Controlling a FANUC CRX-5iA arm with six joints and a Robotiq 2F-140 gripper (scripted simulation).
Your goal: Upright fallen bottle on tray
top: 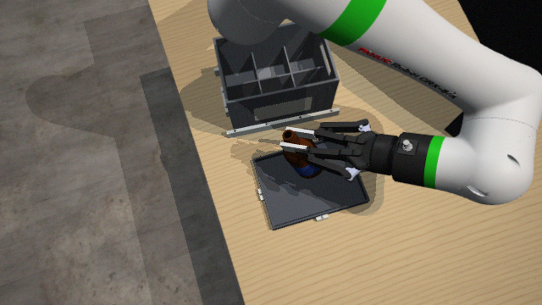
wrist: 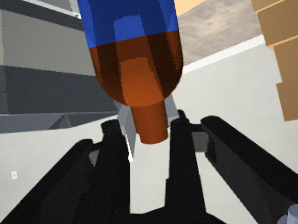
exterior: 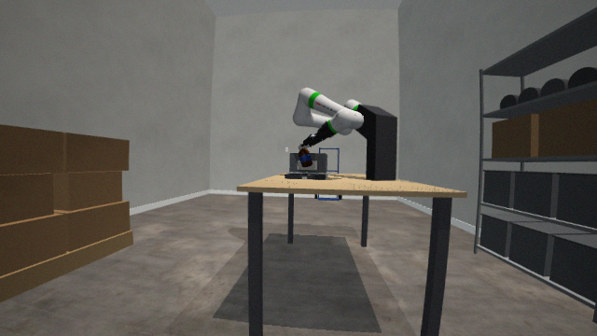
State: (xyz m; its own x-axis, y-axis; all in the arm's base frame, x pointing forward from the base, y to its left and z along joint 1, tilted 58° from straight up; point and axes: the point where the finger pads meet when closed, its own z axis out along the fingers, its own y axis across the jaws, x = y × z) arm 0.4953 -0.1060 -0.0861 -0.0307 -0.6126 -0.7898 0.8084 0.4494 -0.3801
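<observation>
Now: hand 60 mm above the bottle. From my hand the other things lie so: dark grey crate (90 mm behind, 220 mm to the right, 130 mm below); then tray (10 mm behind, 40 mm to the left, 200 mm below).
</observation>
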